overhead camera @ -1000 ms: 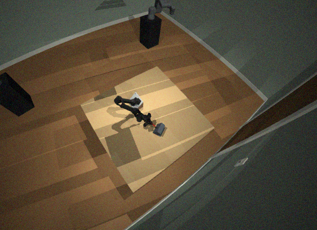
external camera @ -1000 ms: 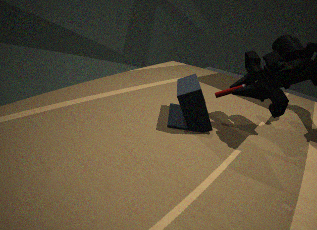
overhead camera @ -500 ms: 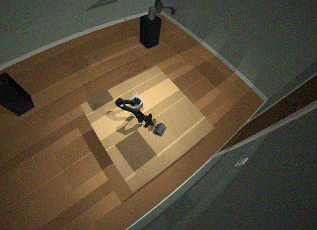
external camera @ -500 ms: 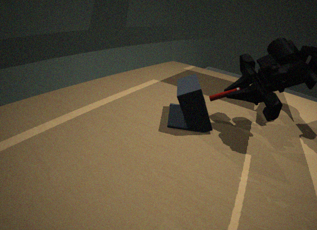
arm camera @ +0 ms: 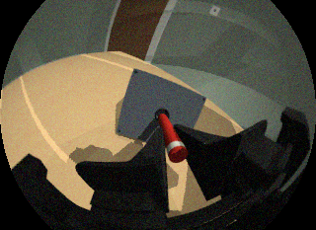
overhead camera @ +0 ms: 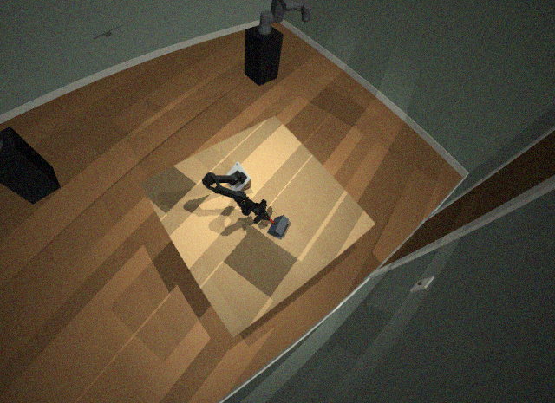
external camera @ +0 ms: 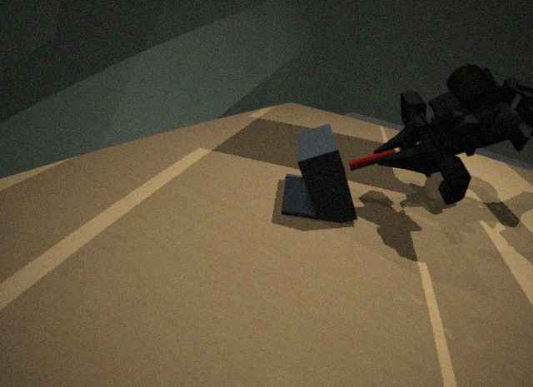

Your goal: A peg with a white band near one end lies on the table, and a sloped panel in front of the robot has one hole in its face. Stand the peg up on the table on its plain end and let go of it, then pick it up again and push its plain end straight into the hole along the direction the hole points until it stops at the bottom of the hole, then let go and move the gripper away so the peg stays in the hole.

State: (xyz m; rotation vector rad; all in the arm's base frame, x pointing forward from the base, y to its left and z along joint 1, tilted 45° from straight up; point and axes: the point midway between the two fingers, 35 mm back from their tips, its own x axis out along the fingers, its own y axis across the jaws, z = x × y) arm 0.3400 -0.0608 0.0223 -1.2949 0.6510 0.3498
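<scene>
The red peg is 1 cm behind my gripper tip, 1 cm to the right of it and 1 cm above it. Round my gripper tip: sloped panel (6 cm ahead, 3 cm to the left, 4 cm below).
</scene>
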